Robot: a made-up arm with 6 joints.
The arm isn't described. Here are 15 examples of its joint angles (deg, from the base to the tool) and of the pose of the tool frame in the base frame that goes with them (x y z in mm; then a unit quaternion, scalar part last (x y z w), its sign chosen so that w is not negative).
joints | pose
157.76 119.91 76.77 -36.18 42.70 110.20 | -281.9 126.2 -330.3 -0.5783 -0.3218 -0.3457 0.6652
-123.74 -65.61 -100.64 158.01 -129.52 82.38 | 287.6 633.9 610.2 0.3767 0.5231 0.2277 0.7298
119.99 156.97 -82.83 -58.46 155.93 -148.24 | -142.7 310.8 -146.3 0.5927 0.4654 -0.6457 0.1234
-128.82 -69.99 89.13 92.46 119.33 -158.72 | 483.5 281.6 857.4 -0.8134 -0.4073 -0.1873 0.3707
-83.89 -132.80 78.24 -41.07 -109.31 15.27 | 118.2 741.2 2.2 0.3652 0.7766 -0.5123 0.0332
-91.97 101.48 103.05 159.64 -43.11 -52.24 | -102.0 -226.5 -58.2 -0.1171 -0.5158 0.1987 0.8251
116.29 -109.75 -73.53 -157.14 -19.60 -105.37 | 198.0 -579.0 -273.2 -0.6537 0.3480 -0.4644 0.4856
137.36 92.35 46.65 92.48 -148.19 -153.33 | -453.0 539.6 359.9 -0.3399 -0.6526 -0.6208 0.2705
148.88 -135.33 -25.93 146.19 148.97 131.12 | 202.8 -208.7 -126.2 0.4435 0.0142 0.5001 0.7436
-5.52 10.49 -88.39 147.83 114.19 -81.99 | -135.9 145.3 846.6 -0.2077 -0.8514 0.4761 0.0727
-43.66 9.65 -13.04 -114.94 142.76 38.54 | -54.6 -116.5 1116.9 -0.5058 -0.1800 0.6091 0.5838
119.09 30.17 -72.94 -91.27 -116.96 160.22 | -357.8 87.9 1046.2 0.3186 -0.4498 0.6887 0.4711
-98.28 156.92 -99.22 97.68 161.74 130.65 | 45.6 -243.3 -23.6 -0.2834 -0.9094 0.1839 0.2428
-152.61 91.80 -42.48 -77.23 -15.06 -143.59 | -818.0 -564.7 752.0 0.7141 -0.4545 -0.5123 0.1452
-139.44 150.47 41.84 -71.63 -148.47 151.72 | -152.7 -294.3 -165.3 0.8933 0.0125 -0.0447 0.4471
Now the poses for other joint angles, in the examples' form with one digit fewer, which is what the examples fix.
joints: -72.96 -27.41 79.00 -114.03 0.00 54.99
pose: 85 -151 1265 0.418 0.352 0.837 0.039
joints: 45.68 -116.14 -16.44 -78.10 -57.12 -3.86
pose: -786 -375 -122 -0.421 0.236 0.369 0.794
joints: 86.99 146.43 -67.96 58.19 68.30 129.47
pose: -194 759 -34 0.437 -0.866 0.242 0.016
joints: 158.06 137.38 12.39 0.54 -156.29 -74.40
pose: -542 168 -8 0.716 -0.003 -0.081 0.693
